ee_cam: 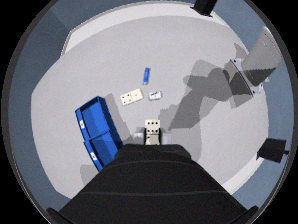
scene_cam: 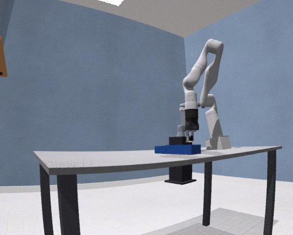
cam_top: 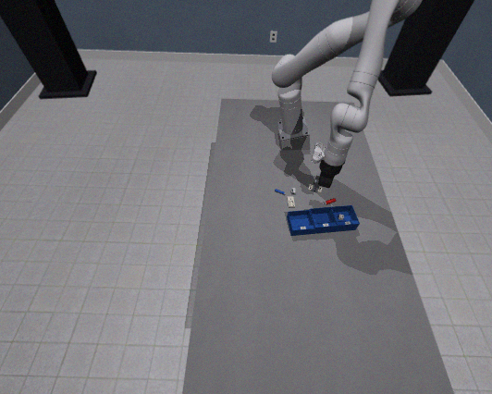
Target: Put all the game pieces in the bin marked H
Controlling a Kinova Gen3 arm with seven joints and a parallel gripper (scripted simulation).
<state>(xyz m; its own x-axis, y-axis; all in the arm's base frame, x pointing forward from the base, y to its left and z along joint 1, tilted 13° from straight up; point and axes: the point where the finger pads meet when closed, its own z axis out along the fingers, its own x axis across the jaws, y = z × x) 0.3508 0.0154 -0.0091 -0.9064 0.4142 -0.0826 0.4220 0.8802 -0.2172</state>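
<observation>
Right now the die is 110 mm ahead of my hand, 80 mm to the left of it and 60 mm below it. Round my hand: red cylinder (30 mm ahead, 70 mm to the left, 70 mm below); then blue three-compartment bin (120 mm ahead, 60 mm below); then grey-white piece (40 mm behind, 70 mm to the right, 70 mm below).
</observation>
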